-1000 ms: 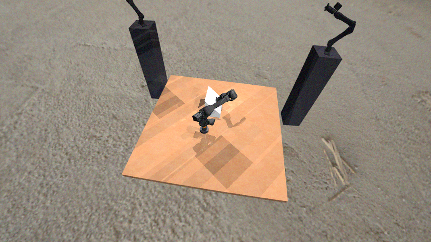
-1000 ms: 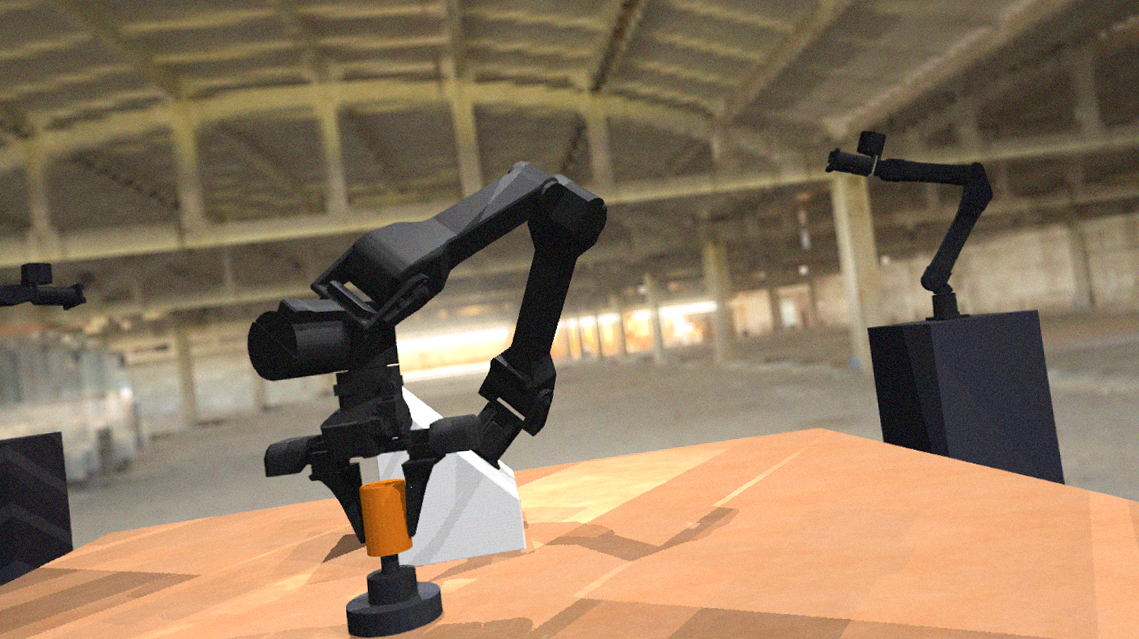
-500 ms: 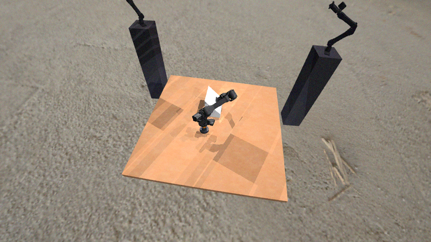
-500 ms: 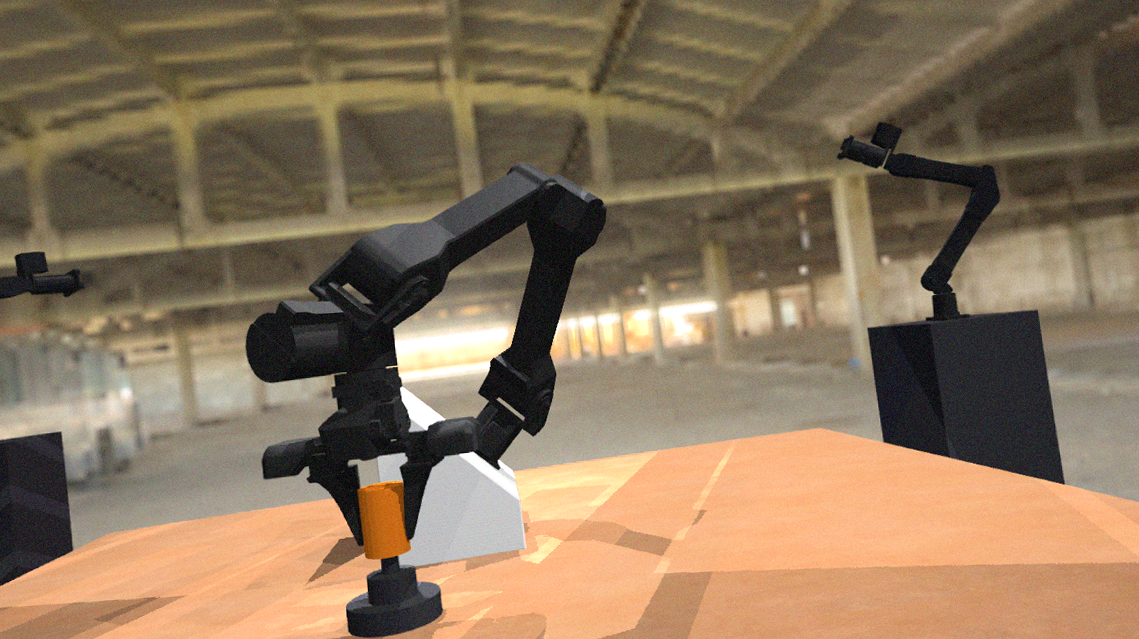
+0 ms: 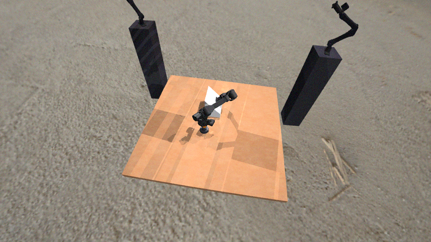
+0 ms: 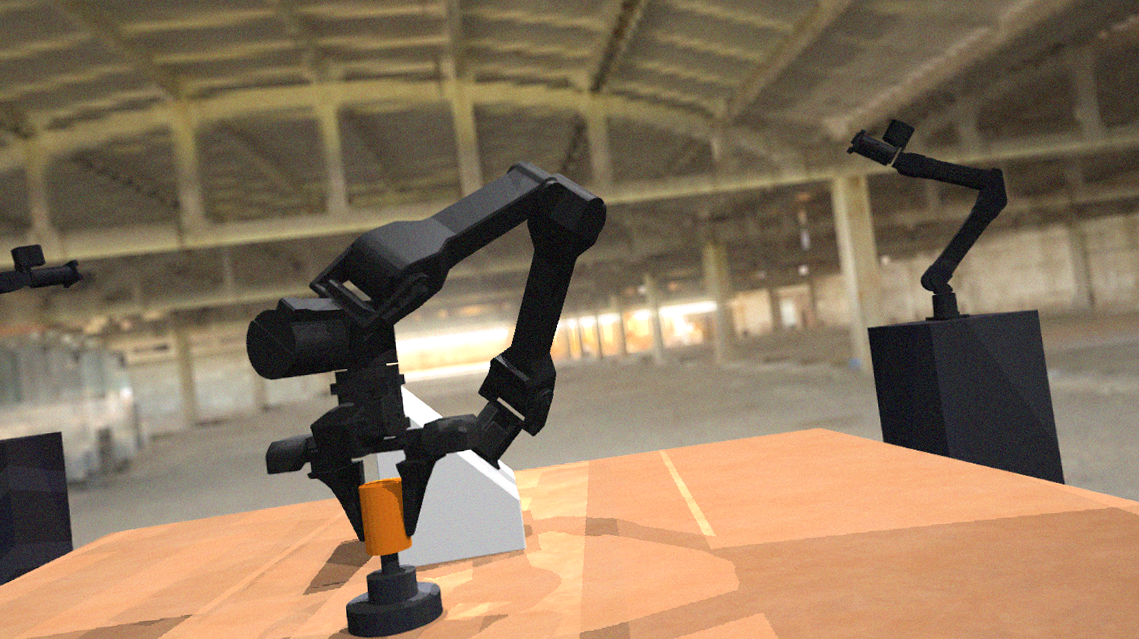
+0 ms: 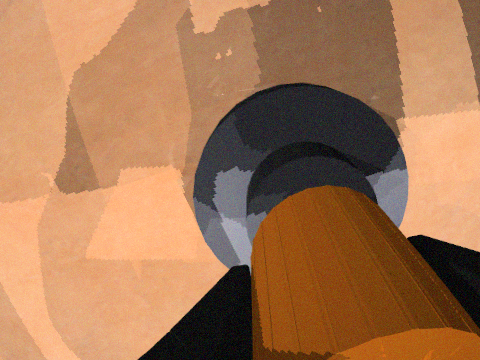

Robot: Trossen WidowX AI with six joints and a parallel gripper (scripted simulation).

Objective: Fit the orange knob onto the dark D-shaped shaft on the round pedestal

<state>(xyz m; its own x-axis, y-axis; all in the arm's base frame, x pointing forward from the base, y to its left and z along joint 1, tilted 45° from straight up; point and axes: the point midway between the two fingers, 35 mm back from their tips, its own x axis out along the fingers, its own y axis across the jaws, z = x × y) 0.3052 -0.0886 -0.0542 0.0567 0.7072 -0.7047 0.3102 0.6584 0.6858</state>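
The knob is 2 cm above my gripper tip. From my gripper tip the other things lie so: pedestal (4 cm below).
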